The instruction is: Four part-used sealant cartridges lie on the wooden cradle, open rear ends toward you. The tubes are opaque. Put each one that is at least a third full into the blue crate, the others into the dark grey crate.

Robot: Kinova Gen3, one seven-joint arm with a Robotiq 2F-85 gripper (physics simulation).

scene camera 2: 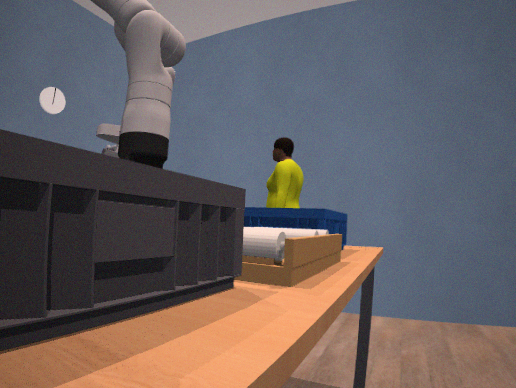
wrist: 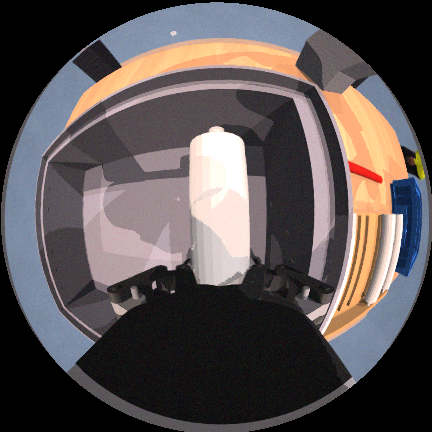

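Places are measured from the arm's base along level axes (x ahead, y down, z left), in metres.
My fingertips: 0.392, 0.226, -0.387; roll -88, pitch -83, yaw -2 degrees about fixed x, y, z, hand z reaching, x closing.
Observation:
Behind a point stands the place of what it marks, as x, y, z.
My gripper (wrist: pixel 221 262) {0.392, 0.226, -0.387} is shut on a white cartridge (wrist: pixel 218 195) {0.326, 0.172, -0.380} and holds it over the inside of the dark grey crate (scene camera 2: pixel 135 230) {0.504, 0.200, -0.522} (wrist: pixel 210 75) {0.229, 0.147, -0.371}. Its nozzle end points to the top of the wrist view; its rear end is hidden. In scene camera 2 the crate wall hides the fingers and the held cartridge. A white cartridge (scene camera 2: pixel 262 243) {0.546, 0.220, -0.263} lies on the wooden cradle (scene camera 2: pixel 315 255) {0.618, 0.245, -0.153} nearest the dark crate. Two more cartridges (wrist: pixel 377 257) {0.484, 0.235, -0.034} (wrist: pixel 395 250) {0.496, 0.209, 0.081} lie on the cradle's far side, beside the blue crate (scene camera 2: pixel 295 212) {0.507, 0.151, 0.180} (wrist: pixel 413 215). No fill level can be seen.
A red stick (wrist: pixel 366 171) {0.288, 0.262, -0.041} lies on the table (scene camera 2: pixel 165 345) {0.564, 0.284, -0.553} between the dark crate and the blue crate. The grey robot mount (wrist: pixel 327 60) stands beyond the dark crate's corner. A person in yellow (scene camera 2: pixel 285 185) (wrist: pixel 420 165) stands behind the blue crate.

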